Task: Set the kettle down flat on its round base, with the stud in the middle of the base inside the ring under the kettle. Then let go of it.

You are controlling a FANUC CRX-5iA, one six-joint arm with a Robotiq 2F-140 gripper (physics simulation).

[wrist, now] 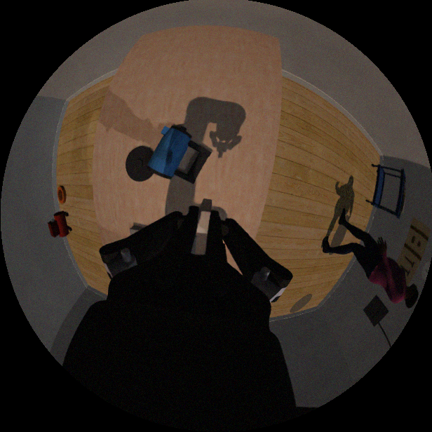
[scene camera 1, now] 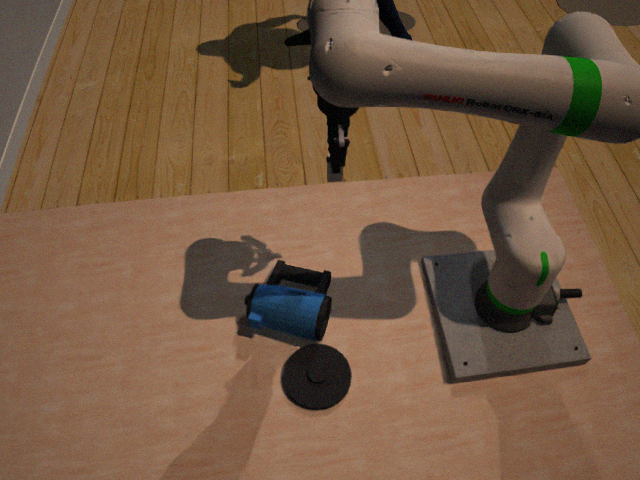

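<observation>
The blue kettle [scene camera 1: 289, 311] [wrist: 171, 152] lies on its side on the table, its black bottom toward the right and its black handle [scene camera 1: 302, 275] [wrist: 200, 162] toward the table's back edge in the scene view. The round black base [scene camera 1: 316, 392] [wrist: 134, 164] lies flat on the table beside the kettle's bottom end, with the raised stud [scene camera 1: 316, 374] in its middle. The ring under the kettle cannot be made out. My gripper [scene camera 1: 335, 175] [wrist: 206, 206] is shut with nothing between its fingers, and hangs high, apart from the kettle.
The arm's grey mounting plate [scene camera 1: 522, 356] stands on the table [scene camera 1: 103, 413] at the right, with the arm rising from it and reaching over the table's back part. A person [wrist: 385, 270] stands on the wooden floor near a blue frame [wrist: 380, 187].
</observation>
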